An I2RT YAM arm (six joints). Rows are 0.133 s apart.
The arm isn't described. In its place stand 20 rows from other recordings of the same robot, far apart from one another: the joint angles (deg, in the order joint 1, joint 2, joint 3, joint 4, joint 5, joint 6), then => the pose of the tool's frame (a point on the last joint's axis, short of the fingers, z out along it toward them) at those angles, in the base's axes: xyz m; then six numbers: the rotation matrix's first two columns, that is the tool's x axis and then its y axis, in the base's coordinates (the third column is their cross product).
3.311, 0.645, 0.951, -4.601, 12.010, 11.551 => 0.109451, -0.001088, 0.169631, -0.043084, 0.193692, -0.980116, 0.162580, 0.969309, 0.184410
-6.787, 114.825, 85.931, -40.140, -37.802, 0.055 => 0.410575, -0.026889, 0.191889, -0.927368, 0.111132, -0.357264, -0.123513, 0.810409, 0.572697
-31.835, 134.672, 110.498, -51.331, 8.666, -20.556 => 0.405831, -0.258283, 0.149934, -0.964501, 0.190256, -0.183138, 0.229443, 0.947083, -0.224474
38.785, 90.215, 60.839, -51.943, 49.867, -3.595 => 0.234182, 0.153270, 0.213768, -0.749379, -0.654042, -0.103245, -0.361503, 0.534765, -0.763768
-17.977, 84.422, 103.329, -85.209, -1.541, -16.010 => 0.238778, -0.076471, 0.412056, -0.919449, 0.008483, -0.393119, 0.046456, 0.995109, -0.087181
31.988, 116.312, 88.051, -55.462, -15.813, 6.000 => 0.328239, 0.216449, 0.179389, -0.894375, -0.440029, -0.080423, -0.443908, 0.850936, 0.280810
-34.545, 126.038, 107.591, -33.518, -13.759, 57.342 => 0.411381, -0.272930, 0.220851, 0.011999, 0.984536, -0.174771, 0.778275, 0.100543, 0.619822
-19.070, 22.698, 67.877, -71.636, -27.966, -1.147 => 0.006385, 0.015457, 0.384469, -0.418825, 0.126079, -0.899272, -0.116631, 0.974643, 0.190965
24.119, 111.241, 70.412, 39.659, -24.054, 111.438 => 0.401810, 0.195797, 0.242610, -0.686723, 0.623826, 0.373165, 0.289671, -0.235988, 0.927578
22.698, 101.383, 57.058, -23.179, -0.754, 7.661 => 0.305398, 0.128246, 0.142787, -0.896799, -0.230612, -0.377583, -0.273372, 0.959839, 0.063057
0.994, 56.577, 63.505, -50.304, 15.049, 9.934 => 0.189466, -0.005957, 0.348525, -0.646722, 0.155401, -0.746727, 0.287829, 0.956363, -0.050253
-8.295, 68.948, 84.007, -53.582, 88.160, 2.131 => 0.197675, -0.064777, 0.434673, -0.586942, 0.086780, -0.804965, 0.800785, -0.084325, -0.592986
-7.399, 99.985, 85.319, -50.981, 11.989, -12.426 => 0.358883, -0.054061, 0.270377, -0.927657, -0.091787, -0.361977, 0.011572, 0.961791, -0.273538
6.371, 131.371, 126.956, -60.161, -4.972, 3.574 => 0.487002, 0.057481, 0.253716, -0.905029, -0.038562, -0.423599, -0.091287, 0.990286, 0.104886
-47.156, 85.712, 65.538, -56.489, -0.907, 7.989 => 0.188233, -0.202131, 0.241948, -0.553698, 0.801379, -0.226299, 0.815502, 0.576817, 0.047313
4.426, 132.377, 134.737, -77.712, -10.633, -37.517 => 0.465918, 0.042652, 0.273116, -0.690583, -0.653783, -0.309296, -0.684505, 0.728903, -0.012406
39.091, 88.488, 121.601, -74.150, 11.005, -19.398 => 0.212014, 0.163488, 0.489979, -0.312193, -0.673682, -0.669842, -0.647655, 0.666766, -0.368736
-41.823, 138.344, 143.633, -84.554, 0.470, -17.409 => 0.354590, -0.317688, 0.263618, -0.898472, 0.402504, -0.175323, 0.418294, 0.906095, -0.063420
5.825, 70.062, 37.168, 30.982, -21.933, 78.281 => 0.272473, 0.041164, 0.275432, -0.462569, 0.865810, -0.190796, -0.062055, 0.183058, 0.981142
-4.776, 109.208, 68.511, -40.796, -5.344, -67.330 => 0.346989, -0.025664, 0.140300, -0.443684, -0.884860, -0.142010, -0.882760, 0.458840, -0.101000
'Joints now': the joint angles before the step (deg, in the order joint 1, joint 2, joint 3, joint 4, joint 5, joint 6). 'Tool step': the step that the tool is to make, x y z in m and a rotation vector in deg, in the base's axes. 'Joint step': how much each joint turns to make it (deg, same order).
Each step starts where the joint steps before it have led.
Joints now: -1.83, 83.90, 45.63, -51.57, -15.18, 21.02
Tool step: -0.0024, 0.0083, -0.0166, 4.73, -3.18, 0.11
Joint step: 1.41, 0.00, -4.51, 8.06, -4.74, 1.53
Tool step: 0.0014, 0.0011, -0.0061, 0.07, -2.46, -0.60
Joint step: 0.29, 0.01, -1.71, 4.50, 0.00, 0.95
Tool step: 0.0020, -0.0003, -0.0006, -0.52, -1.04, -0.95
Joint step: 0.02, -0.02, -0.22, 1.57, 0.63, 0.95
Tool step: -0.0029, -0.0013, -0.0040, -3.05, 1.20, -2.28
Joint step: 0.18, 0.01, -0.85, 0.31, 3.35, 2.13
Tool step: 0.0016, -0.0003, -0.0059, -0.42, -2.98, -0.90
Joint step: 0.01, -0.02, -1.84, 5.03, 0.56, 0.86
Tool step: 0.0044, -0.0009, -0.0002, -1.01, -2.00, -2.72
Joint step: 0.01, 0.03, -0.25, 2.91, 1.55, 2.54
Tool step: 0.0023, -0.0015, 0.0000, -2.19, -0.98, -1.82
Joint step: 0.01, 0.01, -0.05, 1.32, 2.57, 1.29
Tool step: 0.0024, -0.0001, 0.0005, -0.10, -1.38, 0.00
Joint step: -0.01, 0.00, -0.05, 1.42, 0.10, -0.04
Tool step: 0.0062, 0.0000, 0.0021, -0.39, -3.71, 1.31
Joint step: -0.01, -0.03, 0.01, 3.40, -0.02, -1.40
